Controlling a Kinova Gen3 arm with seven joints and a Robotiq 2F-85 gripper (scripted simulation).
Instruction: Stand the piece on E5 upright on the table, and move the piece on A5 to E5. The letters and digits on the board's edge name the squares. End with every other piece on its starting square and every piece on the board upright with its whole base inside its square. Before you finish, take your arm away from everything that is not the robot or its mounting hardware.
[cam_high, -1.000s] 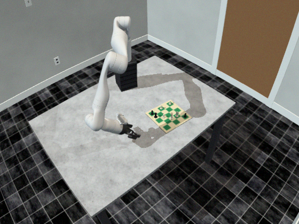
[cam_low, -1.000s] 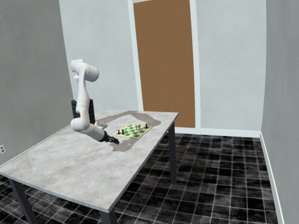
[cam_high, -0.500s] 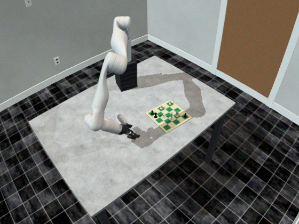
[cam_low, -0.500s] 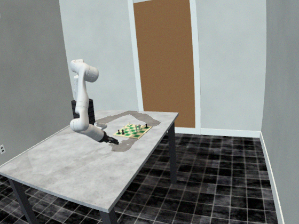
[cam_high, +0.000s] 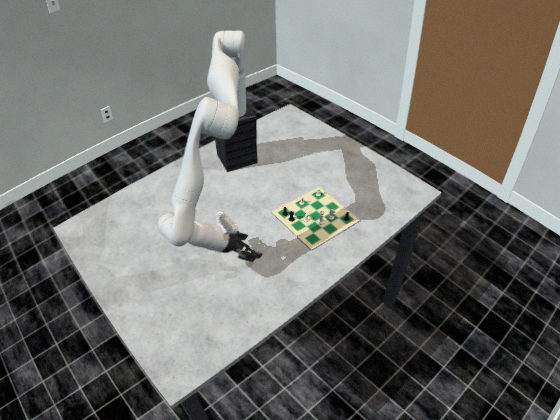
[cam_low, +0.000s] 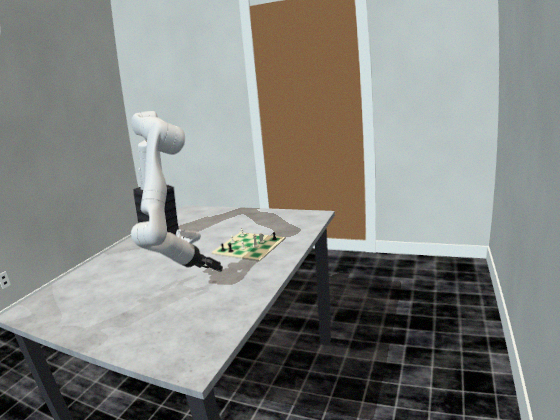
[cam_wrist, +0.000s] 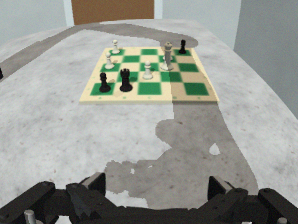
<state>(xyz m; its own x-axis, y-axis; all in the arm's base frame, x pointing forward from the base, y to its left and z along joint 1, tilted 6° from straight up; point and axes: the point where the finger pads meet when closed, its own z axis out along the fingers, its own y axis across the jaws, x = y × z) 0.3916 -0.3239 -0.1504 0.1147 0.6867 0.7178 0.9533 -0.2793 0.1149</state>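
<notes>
Now: the cream chessboard 26 cm to the left of my hand, 6 cm ahead of it and 4 cm below it.
</notes>
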